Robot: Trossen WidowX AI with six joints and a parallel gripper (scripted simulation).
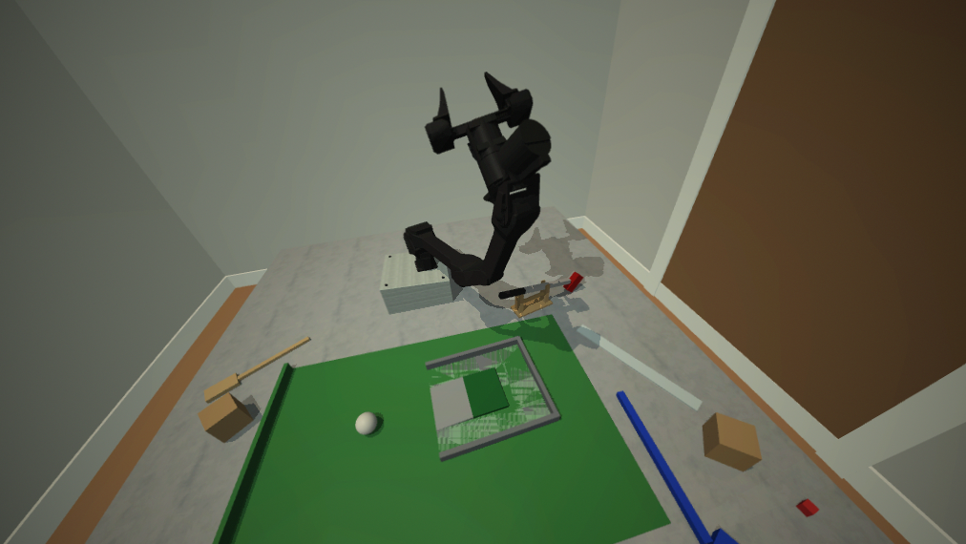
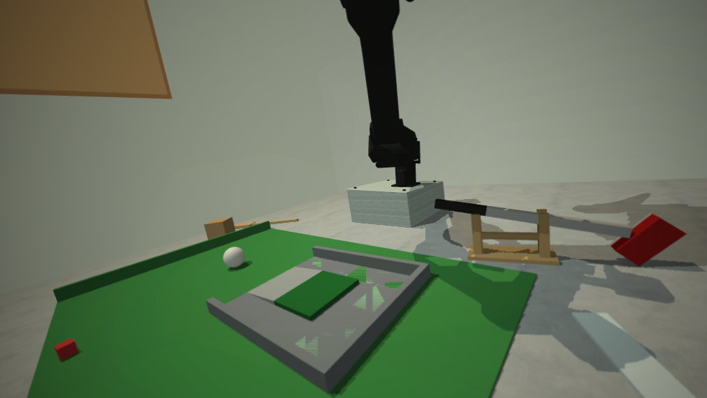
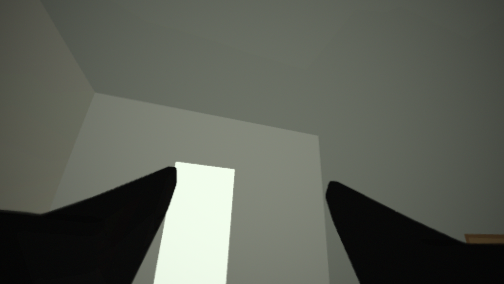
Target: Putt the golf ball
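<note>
My gripper tip is now 40 mm short of the stand, 140 mm to the right of it and 550 mm above it. Also, from my gripper tip: white golf ball (230 mm ahead, 350 mm to the right, 560 mm below); green mat (290 mm ahead, 220 mm to the right, 580 mm below); pale strip (320 mm ahead, 270 mm to the left, 580 mm below).
</note>
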